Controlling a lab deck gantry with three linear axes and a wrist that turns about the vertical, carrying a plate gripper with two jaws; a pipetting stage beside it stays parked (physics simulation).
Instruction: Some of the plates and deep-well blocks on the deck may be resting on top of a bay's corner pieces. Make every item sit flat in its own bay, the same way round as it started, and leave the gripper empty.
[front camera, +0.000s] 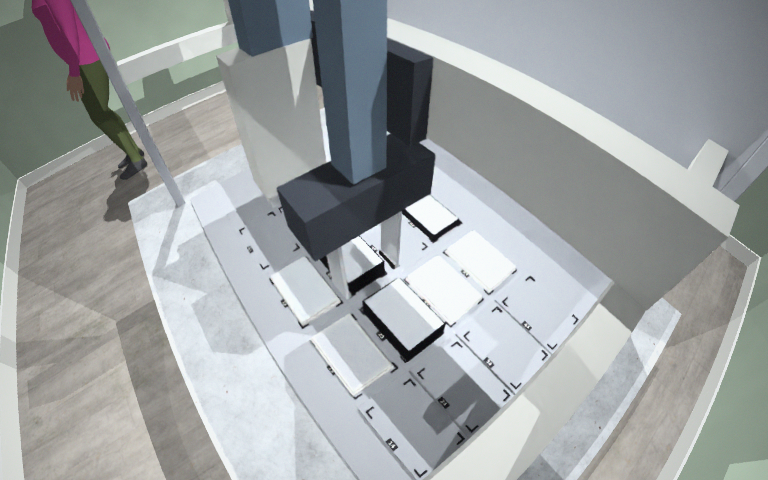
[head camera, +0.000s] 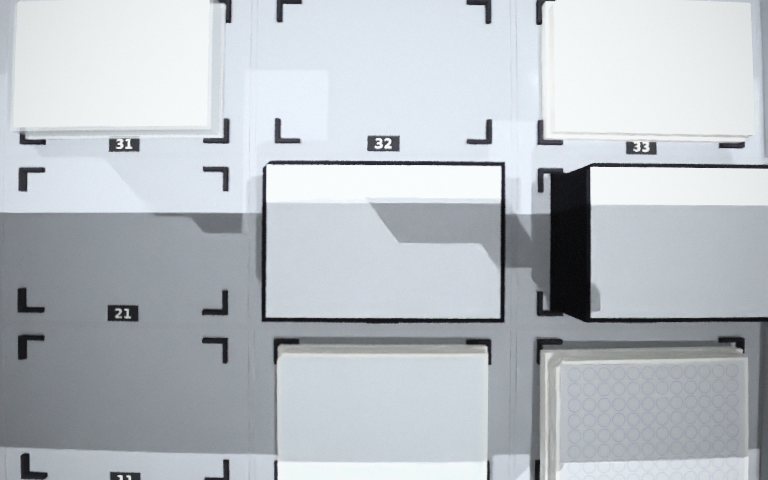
My gripper shows in the front camera view (366, 274); in the head camera view it is out of frame. One and the same spot on a bay 32: (head camera: 333, 80) is (front camera: 379, 230).
